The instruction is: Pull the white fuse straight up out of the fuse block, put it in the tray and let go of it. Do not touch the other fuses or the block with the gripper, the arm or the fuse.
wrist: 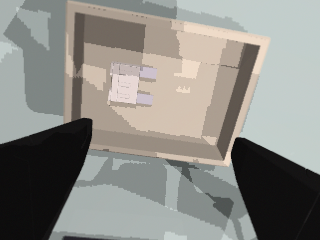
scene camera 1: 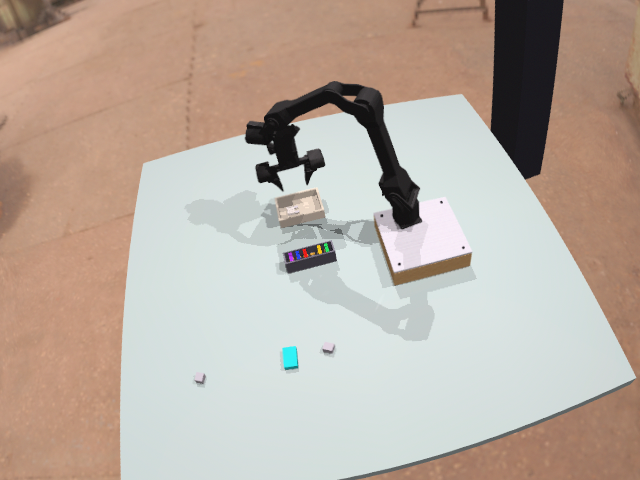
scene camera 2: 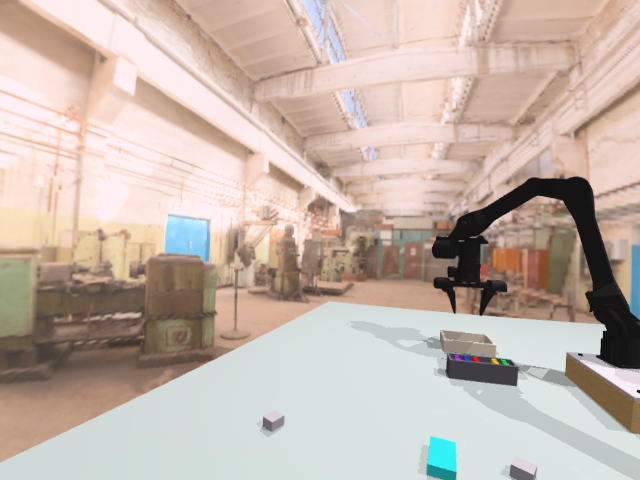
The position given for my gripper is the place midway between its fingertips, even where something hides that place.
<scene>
My gripper (scene camera 2: pixel 467 314) is open and holds nothing. Further things: a white fuse (wrist: pixel 125 77) and a tray (scene camera 1: pixel 310 206).
My gripper is seen too in the wrist view (wrist: pixel 164 137) and in scene camera 1 (scene camera 1: pixel 295 187). The tray shows as well in the wrist view (wrist: pixel 206 76) and in scene camera 2 (scene camera 2: pixel 463 342).
</scene>
